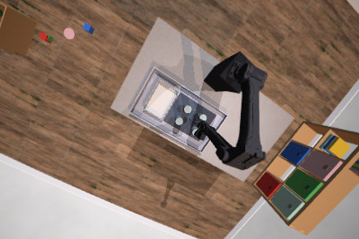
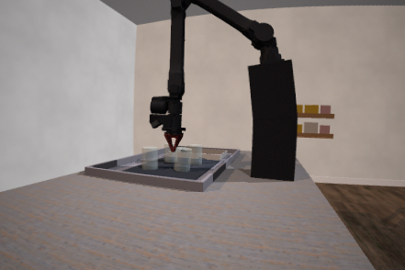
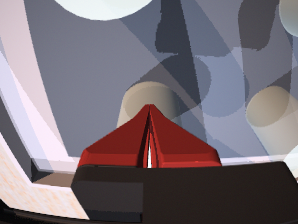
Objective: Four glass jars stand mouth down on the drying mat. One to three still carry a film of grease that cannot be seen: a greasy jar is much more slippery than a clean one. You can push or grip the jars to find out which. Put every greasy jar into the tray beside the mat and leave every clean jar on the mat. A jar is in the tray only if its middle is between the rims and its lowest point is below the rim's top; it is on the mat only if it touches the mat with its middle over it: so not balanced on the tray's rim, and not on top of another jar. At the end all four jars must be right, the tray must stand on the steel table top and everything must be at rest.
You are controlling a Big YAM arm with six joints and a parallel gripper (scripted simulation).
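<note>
Now: the dark drying mat 1 cm ahead of my hand, 8 cm to the right of it and 8 cm below it. The rest, counted from my hand: pale tray: 4 cm behind, 39 cm to the right, 8 cm below.
</note>
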